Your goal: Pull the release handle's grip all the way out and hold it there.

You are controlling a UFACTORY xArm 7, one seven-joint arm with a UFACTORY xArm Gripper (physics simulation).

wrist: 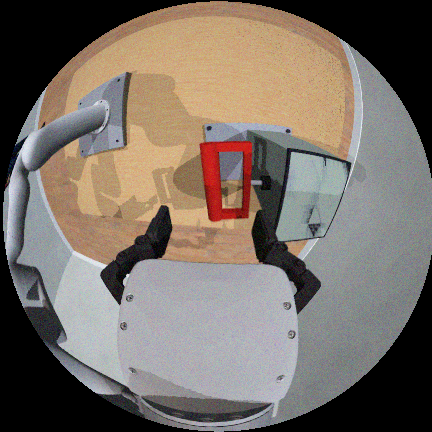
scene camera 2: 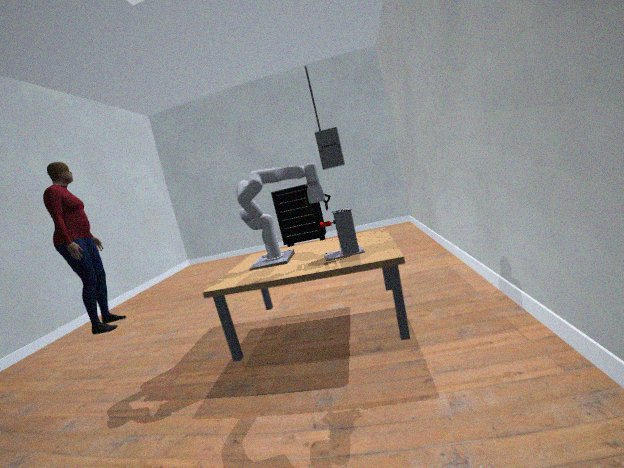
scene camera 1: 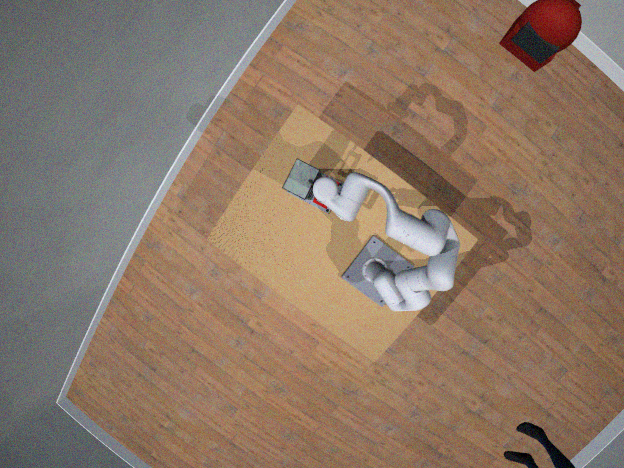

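Note:
The release handle's red frame-shaped grip (scene camera 1: pixel 320 204) (scene camera 2: pixel 325 223) (wrist: pixel 211 182) stands out sideways from an upright grey housing (scene camera 1: pixel 298 181) (scene camera 2: pixel 345 232) (wrist: pixel 312 195), joined by a short thin rod (wrist: pixel 257 183). A gap shows between grip and housing. My gripper (scene camera 2: pixel 327 201) (wrist: pixel 211 218) is open and empty. In scene camera 2 it is above the grip, pointing down, apart from it. In the wrist view the grip shows beyond the fingertips, between them and nearer the right finger. In scene camera 1 my arm hides the gripper and part of the grip.
The housing and my arm's base plate (scene camera 1: pixel 357 266) (scene camera 2: pixel 282 258) (wrist: pixel 120 110) stand on the wooden table (scene camera 1: pixel 282 241) (scene camera 2: pixel 383 246). A grey box (scene camera 2: pixel 330 156) hangs on a pole behind. A black slatted panel (scene camera 2: pixel 294 216) stands behind the table. A person (scene camera 2: pixel 70 216) stands at the left.

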